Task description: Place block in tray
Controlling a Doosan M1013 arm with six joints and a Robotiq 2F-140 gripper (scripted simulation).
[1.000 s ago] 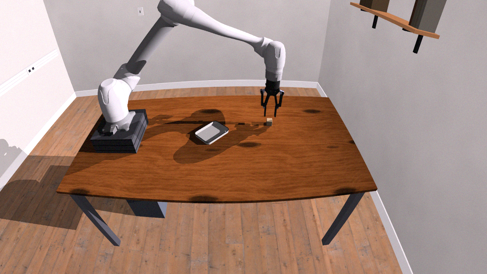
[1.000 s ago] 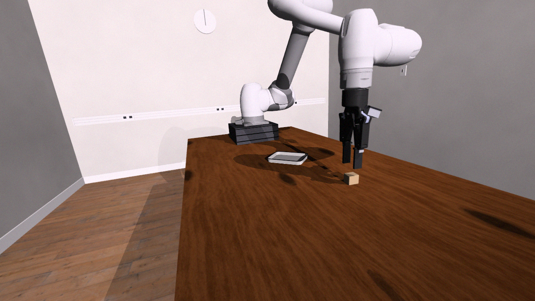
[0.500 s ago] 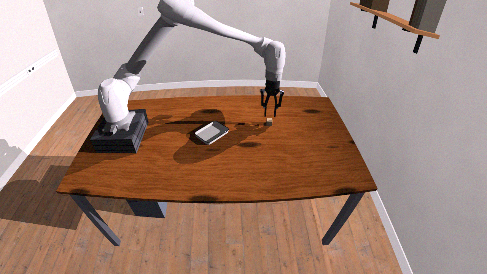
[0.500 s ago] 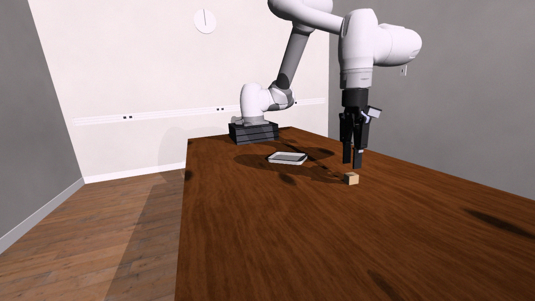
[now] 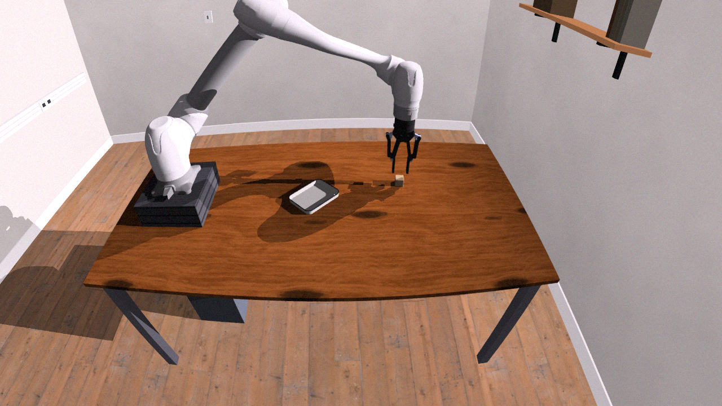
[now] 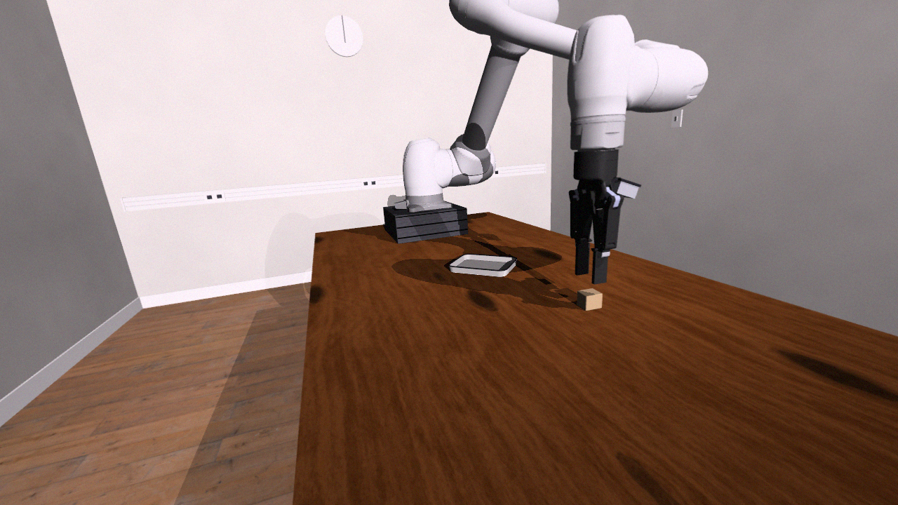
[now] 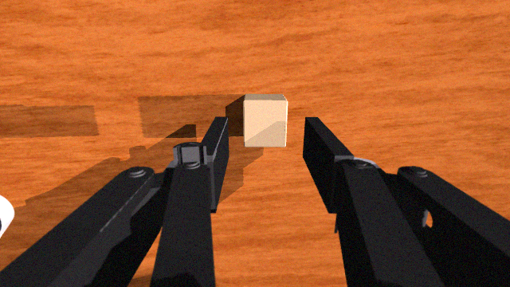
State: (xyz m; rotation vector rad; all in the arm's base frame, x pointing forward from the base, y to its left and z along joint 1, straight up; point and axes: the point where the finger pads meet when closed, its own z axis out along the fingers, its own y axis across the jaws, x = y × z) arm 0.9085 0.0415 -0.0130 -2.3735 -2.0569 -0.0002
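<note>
Now: hand 8 cm above the tan block. Also, from my hand: white tray: 34 cm behind, 8 cm below, 7 cm to the right.
</note>
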